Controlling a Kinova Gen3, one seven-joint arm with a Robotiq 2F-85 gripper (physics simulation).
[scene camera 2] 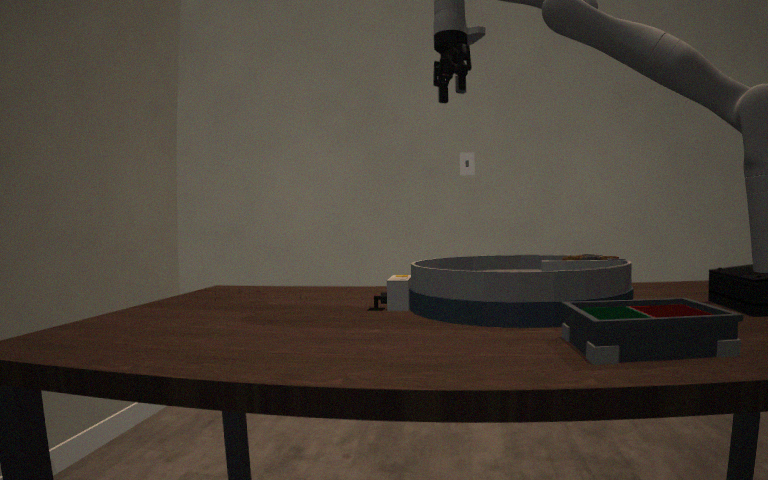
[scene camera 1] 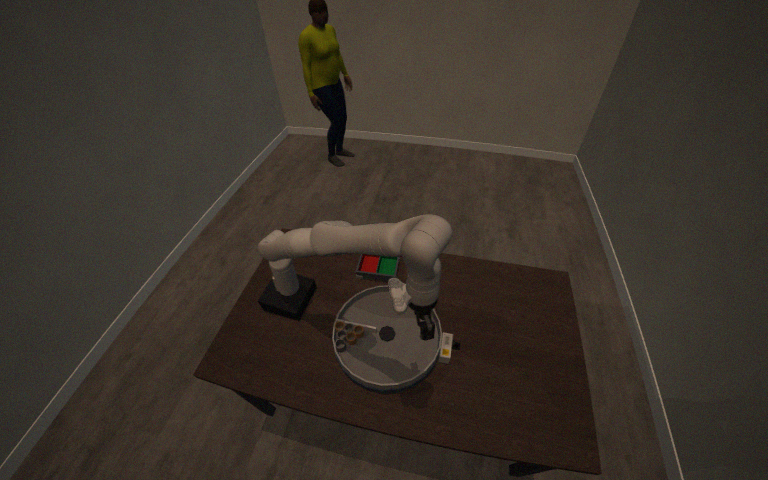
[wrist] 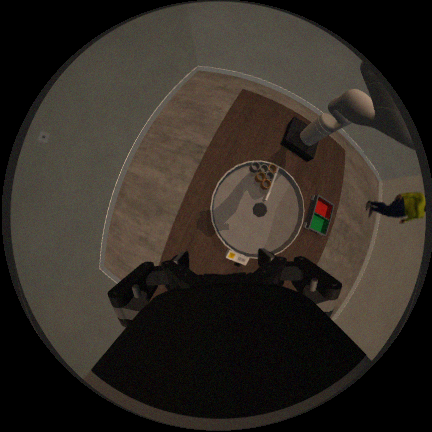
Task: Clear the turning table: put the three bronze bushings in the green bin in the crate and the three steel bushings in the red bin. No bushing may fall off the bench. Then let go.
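Pixels of known places: gripper, fingertip midpoint: [scene camera 2: 451, 98] [scene camera 1: 419, 322] [wrist: 223, 257]; arm's base, origin of the base link: [scene camera 1: 288, 286] [wrist: 306, 137].
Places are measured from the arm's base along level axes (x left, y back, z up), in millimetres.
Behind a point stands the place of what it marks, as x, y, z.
My gripper [scene camera 1: 427, 335] [scene camera 2: 451, 96] @(-284, -578, 369) [wrist: 223, 257] @(-284, -578, 369) is open and empty, pointing down high above the side of the turning table [scene camera 1: 407, 362] @(-250, -555, -19) [scene camera 2: 509, 284] @(56, -519, -4) [wrist: 280, 225] @(-23, -497, -18) near the white box. Three bronze bushings, one of them a bronze bushing [scene camera 1: 351, 341] [wrist: 266, 188], and three steel bushings, one of them a steel bushing [scene camera 1: 340, 349] @(-248, -302, 9) [wrist: 251, 168] @(-240, -313, 7), stand clustered on the turning table near its rim, on the arm's base side. In scene camera 2 the rim mostly hides them. The crate [scene camera 1: 378, 276] @(144, -378, -43) [scene camera 2: 673, 339] @(283, -363, -47) holds the green bin [scene camera 1: 388, 266] @(226, -412, -65) [scene camera 2: 614, 312] @(149, -385, -37) [wrist: 319, 223] @(250, -403, -65) and the red bin [scene camera 1: 369, 264] @(226, -319, -65) [scene camera 2: 673, 310] @(150, -295, -37) [wrist: 323, 208] @(250, -312, -65); no bushing shows in either.
A thin pale bar [scene camera 1: 368, 326] [wrist: 271, 185] runs from the bushings toward the dark hub [scene camera 1: 387, 333] @(-147, -465, -11) [wrist: 259, 209] @(-147, -465, -10). A white box [scene camera 1: 446, 350] @(-186, -696, -12) [scene camera 2: 398, 295] @(-113, -698, -42) [wrist: 243, 259] @(-134, -697, -13) stands against the turning table's rim. The arm's black base [scene camera 1: 283, 301] @(-75, -3, -2) [wrist: 295, 140] @(-62, -56, -6) is on the bench. A person [scene camera 1: 325, 56] [wrist: 412, 206] stands beyond the bench.
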